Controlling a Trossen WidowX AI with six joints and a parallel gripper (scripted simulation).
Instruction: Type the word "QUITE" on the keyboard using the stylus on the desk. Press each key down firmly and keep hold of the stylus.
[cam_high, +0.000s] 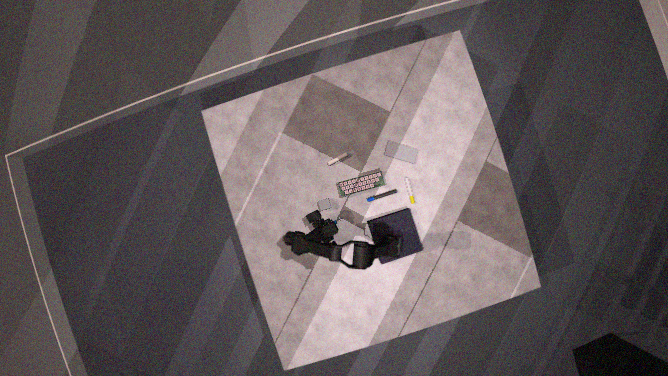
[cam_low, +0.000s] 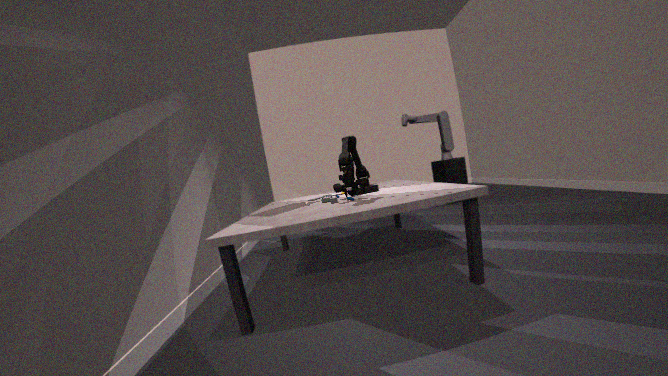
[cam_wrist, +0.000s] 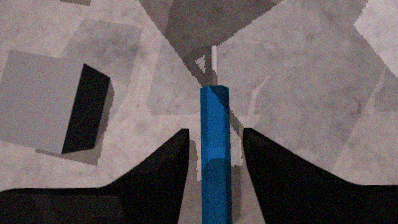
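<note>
Right now my gripper tip is 20 mm to the left of the blue stylus and 10 mm above it. Also, from my gripper tip: small grey block 100 mm ahead, 10 mm to the right; then pale cylinder 270 mm ahead, 130 mm to the right, 10 mm below; then grey stylus tip 10 mm ahead, 50 mm to the right, 10 mm below.
</note>
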